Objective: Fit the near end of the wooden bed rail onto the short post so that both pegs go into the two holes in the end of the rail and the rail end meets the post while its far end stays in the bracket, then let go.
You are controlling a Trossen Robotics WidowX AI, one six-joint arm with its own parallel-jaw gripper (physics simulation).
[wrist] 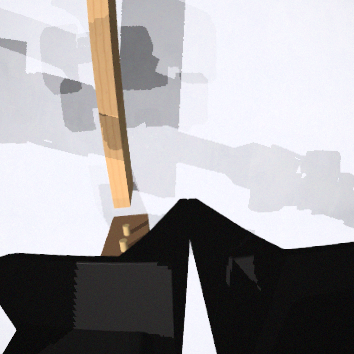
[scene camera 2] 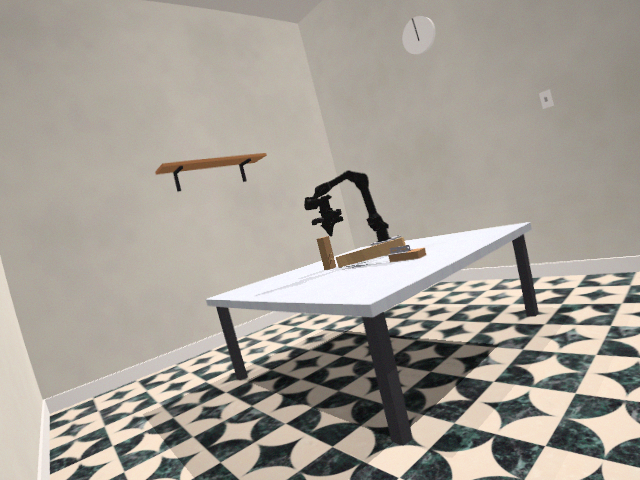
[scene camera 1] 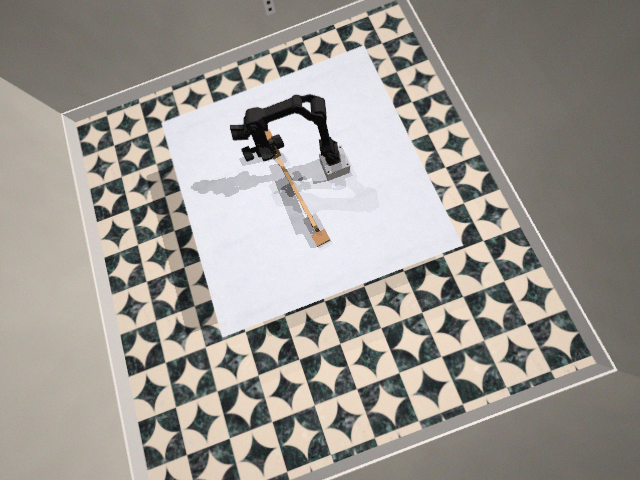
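Pixels of known places: gripper, fingertip midpoint: [wrist: 187, 206] [scene camera 2: 331, 236]; arm's base, link origin: [scene camera 2: 384, 240] [scene camera 1: 333, 158].
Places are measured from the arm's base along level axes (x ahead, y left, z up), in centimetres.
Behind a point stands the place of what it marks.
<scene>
The wooden rail [scene camera 1: 298, 192] @(x 22.9, y 11.0, z 0.3 cm) [scene camera 2: 369, 252] @(x 24.6, y 11.0, z -2.2 cm) [wrist: 106, 75] @(x 25.4, y 0.9, z -0.7 cm) slopes down from the metal bracket [scene camera 2: 400, 249] @(x 22.0, y 29.7, z -3.1 cm) at its far end to its low near end. The near end lies a small gap from the short post [scene camera 2: 325, 253] @(x 30.2, y -16.9, z 1.2 cm) [wrist: 111, 232] @(x 25.6, y -16.6, z -3.4 cm), which stands upright. Two pale pegs [wrist: 126, 230] @(x 27.5, y -15.7, z -2.4 cm) [wrist: 123, 245] @(x 27.5, y -15.6, z 0.8 cm) stick out of the post towards the rail and show outside it. The holes in the rail end cannot be made out. My gripper [scene camera 1: 267, 156] @(x 31.6, y -6.8, z 9.9 cm) [scene camera 2: 330, 235] @(x 31.6, y -6.8, z 9.9 cm) [wrist: 187, 206] @(x 31.6, y -6.8, z 9.9 cm) is shut and empty, pointing down above and beside the post. The fingers hide part of the post in the wrist view.
A brown block [scene camera 1: 321, 238] @(x 19.9, y 36.7, z -4.4 cm) [scene camera 2: 413, 254] @(x 23.8, y 37.3, z -5.7 cm) lies at the bracket end of the rail. The arm's grey base [scene camera 1: 336, 167] @(x 0.0, y 5.3, z 0.2 cm) stands on the white table [scene camera 1: 392, 206] @(x -21.2, y 33.0, z -8.0 cm) [scene camera 2: 289, 294] @(x 75.1, y 9.8, z -8.0 cm), to the right of the rail in the first scene view. Arm shadows fall across the table.
</scene>
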